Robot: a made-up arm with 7 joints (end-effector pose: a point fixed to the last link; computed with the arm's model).
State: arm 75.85 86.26 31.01 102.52 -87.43 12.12 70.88
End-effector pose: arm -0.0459 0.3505 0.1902 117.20 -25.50 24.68
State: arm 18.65 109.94 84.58 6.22 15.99 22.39 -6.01
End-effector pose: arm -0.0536 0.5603 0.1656 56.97 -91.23 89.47
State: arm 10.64 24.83 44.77 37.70 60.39 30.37 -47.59
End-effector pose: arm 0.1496 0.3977 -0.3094 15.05 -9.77 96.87
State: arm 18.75 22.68 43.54 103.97 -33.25 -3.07 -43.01
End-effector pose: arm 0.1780 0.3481 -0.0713 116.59 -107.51 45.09
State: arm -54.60 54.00 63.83 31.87 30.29 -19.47 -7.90
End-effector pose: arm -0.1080 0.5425 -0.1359 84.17 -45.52 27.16
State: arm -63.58 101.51 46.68 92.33 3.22 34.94 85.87
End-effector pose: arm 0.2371 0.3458 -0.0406 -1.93 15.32 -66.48
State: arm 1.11 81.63 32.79 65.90 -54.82 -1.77 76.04
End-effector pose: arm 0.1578 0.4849 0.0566 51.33 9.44 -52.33
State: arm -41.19 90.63 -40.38 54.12 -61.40 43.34 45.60
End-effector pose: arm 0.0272 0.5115 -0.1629 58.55 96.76 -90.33
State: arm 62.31 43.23 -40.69 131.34 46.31 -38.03 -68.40
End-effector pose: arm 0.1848 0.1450 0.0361 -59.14 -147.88 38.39
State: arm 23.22 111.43 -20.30 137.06 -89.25 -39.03 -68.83
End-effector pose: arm 0.1263 0.2490 0.0410 -12.02 66.62 98.48
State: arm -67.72 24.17 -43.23 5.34 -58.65 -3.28 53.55
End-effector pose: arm -0.3788 0.3178 -0.1704 -78.30 108.56 -67.99
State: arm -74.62 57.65 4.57 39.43 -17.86 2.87 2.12
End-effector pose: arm -0.1646 0.4920 -0.1812 30.89 39.44 -62.03
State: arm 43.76 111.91 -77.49 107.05 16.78 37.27 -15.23
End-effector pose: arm 0.1079 0.3872 -0.0507 73.22 -19.73 -50.22
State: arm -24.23 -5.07 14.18 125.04 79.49 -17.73 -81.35
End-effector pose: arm 0.0976 0.1764 -0.1836 -4.19 -28.33 120.90
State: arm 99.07 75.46 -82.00 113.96 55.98 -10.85 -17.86
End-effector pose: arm 0.2143 0.2528 0.0609 6.43 -129.07 -39.90
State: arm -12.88 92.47 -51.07 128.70 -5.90 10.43 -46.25
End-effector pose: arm 0.0721 0.2649 -0.1403 34.01 -79.38 -76.64
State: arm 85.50 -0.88 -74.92 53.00 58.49 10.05 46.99
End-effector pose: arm 0.3673 -0.0193 0.0142 -57.08 -65.69 -88.90
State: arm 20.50 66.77 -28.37 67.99 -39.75 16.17 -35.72
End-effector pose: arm 0.2318 0.4046 -0.1378 113.79 -57.18 -64.73
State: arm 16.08 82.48 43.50 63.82 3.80 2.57 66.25
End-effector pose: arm 0.1065 0.4942 0.1171 42.40 -72.19 -41.87
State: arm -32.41 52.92 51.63 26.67 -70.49 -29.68 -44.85
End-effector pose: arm -0.0585 0.5314 -0.1997 92.71 -26.08 -59.44
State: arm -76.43 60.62 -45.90 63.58 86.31 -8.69 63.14
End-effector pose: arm -0.2423 0.3727 -0.1912 -51.21 17.58 27.20
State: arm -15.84 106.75 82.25 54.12 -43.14 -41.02 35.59
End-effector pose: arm 0.0939 0.4470 0.2479 110.92 -36.50 -78.64
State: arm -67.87 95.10 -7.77 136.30 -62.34 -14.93 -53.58
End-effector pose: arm 0.0432 0.2407 -0.1354 -10.89 -128.51 -104.20
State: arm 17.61 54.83 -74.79 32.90 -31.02 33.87 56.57
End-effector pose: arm 0.1276 0.4242 -0.3044 23.77 60.90 -60.33
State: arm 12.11 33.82 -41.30 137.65 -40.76 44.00 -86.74
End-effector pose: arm 0.1289 0.1196 -0.1012 90.44 -132.45 33.12
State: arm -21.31 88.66 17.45 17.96 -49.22 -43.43 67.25
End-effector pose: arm 0.0599 0.5862 -0.0139 4.50 40.57 -66.61
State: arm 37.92 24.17 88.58 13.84 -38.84 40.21 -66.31
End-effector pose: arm 0.2375 0.3730 -0.3028 57.03 21.12 60.54
